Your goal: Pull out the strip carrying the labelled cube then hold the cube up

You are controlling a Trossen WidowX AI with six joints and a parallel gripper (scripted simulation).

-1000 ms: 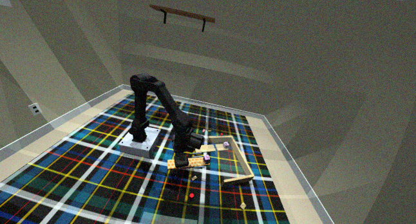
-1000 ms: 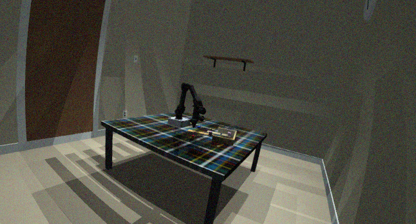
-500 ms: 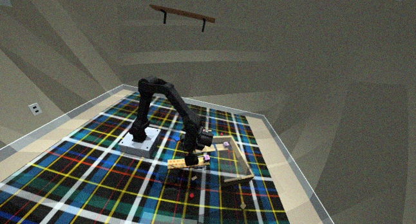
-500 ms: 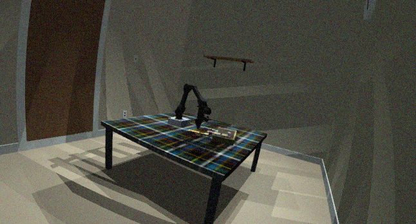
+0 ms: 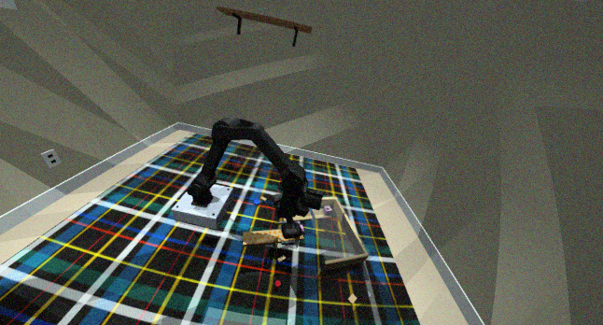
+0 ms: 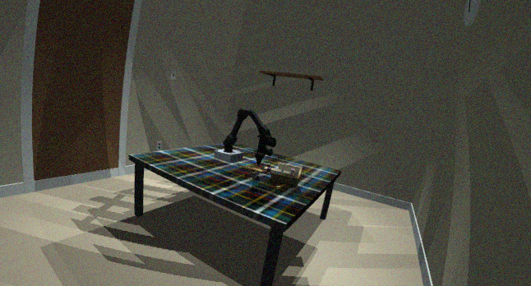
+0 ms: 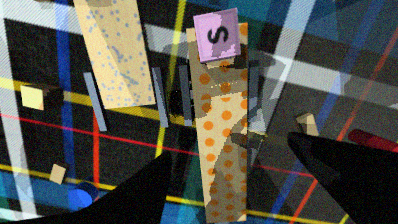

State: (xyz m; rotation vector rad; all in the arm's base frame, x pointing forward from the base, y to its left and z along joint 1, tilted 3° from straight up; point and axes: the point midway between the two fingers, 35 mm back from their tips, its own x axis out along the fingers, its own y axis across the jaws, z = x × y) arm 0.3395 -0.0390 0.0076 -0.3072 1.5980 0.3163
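Right now my gripper tip is 2 cm past the dotted strip, 1 cm to the left of it and 5 cm above it.
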